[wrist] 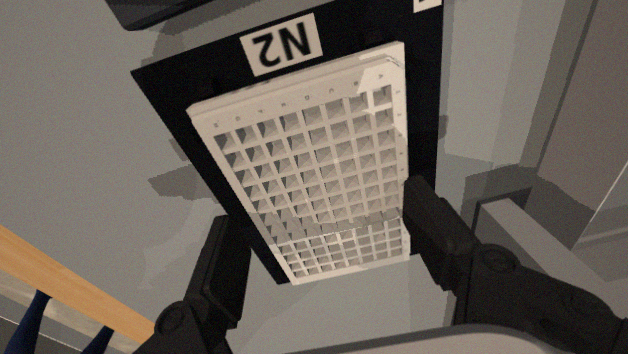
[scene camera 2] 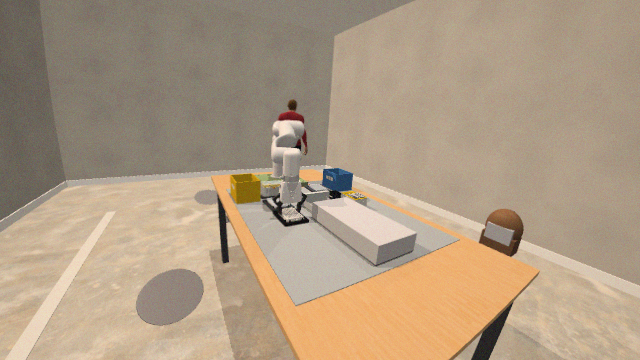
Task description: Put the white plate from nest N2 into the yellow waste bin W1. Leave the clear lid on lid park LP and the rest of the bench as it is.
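Observation:
The white plate, a flat grid of square wells, lies in the black nest N2; its label shows in the wrist view. My gripper is open and empty, pointing down over the plate, with one finger on each side. In the wrist view the right finger appears close against the plate's edge, and the left finger is apart from it; contact cannot be told. The yellow waste bin stands behind and left of the gripper. The clear lid and lid park LP cannot be made out.
A long pale box lies on the grey mat, right of the nest. A blue bin and a yellow-rimmed plate are farther back on the right. A person in red stands behind the arm.

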